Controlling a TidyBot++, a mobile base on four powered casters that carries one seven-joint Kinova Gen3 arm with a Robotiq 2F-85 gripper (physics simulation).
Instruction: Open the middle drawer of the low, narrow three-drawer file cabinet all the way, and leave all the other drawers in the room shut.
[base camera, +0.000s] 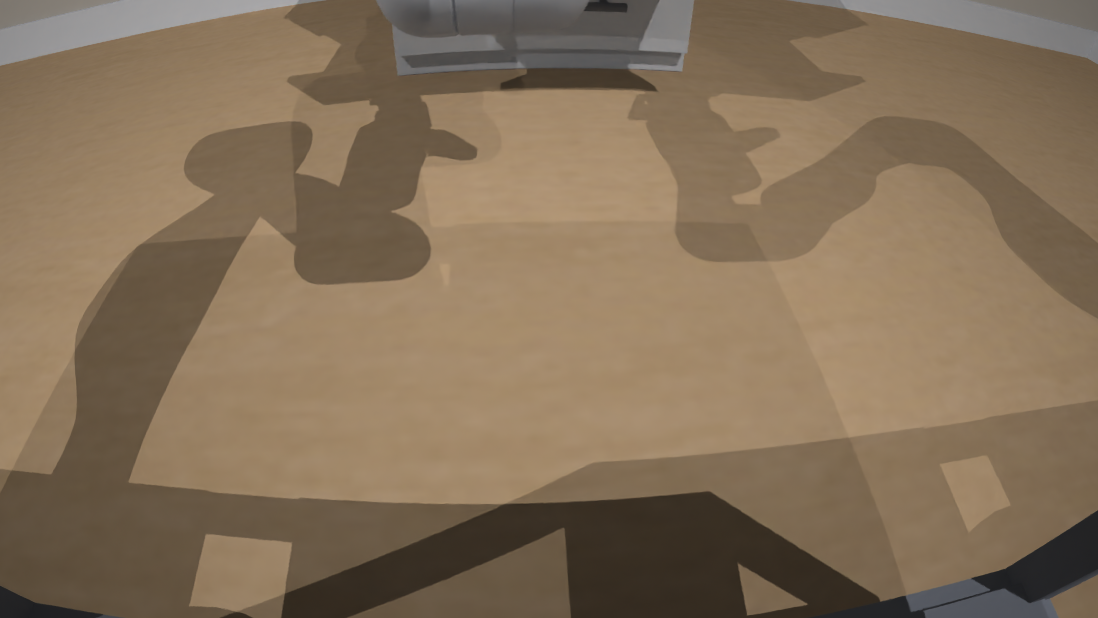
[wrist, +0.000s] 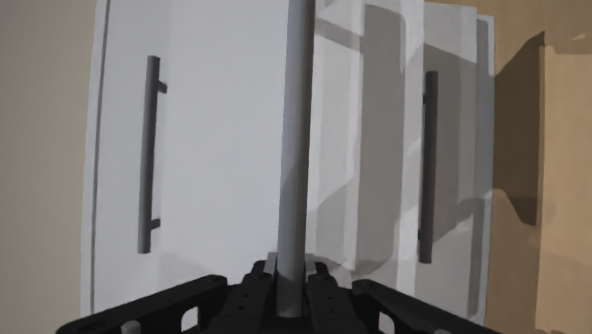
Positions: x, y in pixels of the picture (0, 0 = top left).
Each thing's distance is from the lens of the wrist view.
my gripper (wrist: 290, 269): 18 cm
drawer (wrist: 293, 134): 13 cm
drawer (wrist: 448, 145): 40 cm
drawer (wrist: 128, 206): 39 cm
